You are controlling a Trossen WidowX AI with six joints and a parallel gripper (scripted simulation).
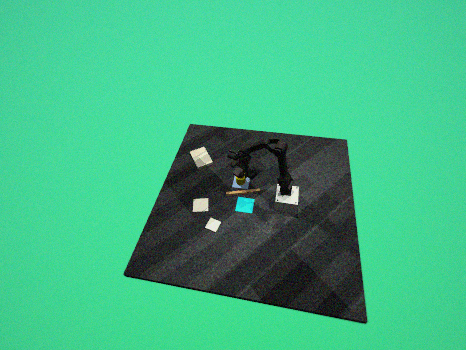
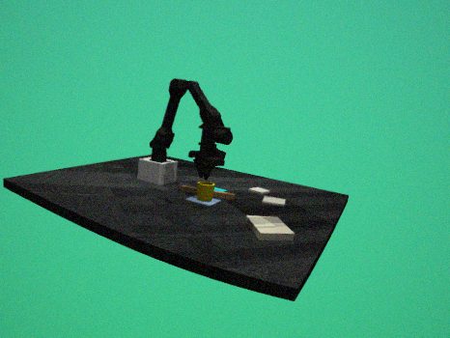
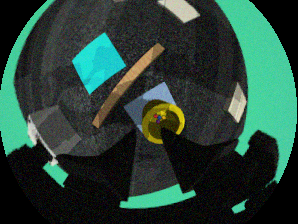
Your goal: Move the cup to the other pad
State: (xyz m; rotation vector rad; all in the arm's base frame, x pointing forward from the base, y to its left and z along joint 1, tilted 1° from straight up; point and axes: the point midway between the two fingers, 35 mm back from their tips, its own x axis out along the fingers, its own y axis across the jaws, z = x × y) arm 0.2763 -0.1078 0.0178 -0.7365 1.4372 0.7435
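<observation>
Right now the yellow cup is 20 mm ahead of my gripper tip, 20 mm to the right of it and 50 mm below it. Round my gripper tip: pale blue pad 20 mm ahead, 20 mm to the right, 90 mm below; thin wooden bar 80 mm to the left, 80 mm below; teal pad 20 mm behind, 170 mm to the left, 90 mm below.
</observation>
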